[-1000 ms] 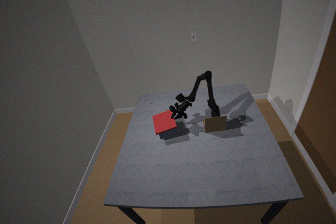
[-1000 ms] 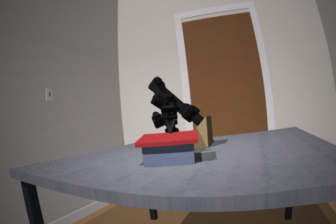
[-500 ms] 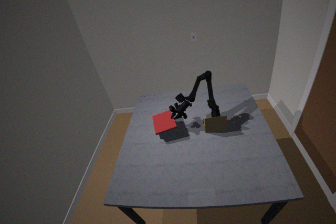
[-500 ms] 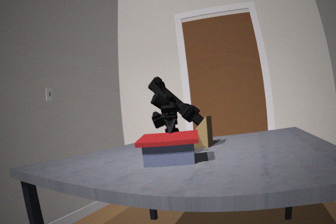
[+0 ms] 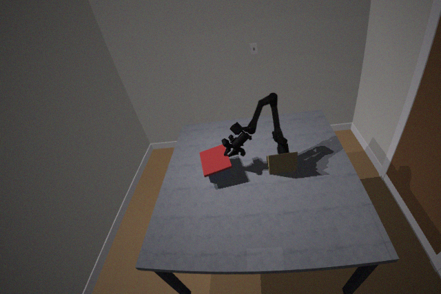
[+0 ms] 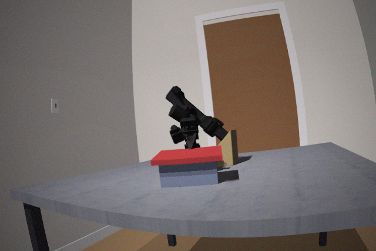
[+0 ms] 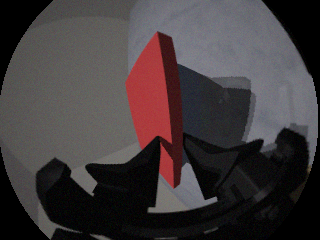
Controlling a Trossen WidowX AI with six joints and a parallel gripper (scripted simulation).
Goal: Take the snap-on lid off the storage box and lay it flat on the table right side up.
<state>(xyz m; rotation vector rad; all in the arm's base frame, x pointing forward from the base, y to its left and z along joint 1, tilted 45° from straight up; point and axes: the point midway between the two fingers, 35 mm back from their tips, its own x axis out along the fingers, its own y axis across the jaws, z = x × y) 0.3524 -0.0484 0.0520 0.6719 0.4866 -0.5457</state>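
Now: gripper tip 8 cm short of the red lid and 2 cm to the right of it. Round my gripper tip: storage box: 7 cm ahead, 2 cm to the left, 6 cm below.
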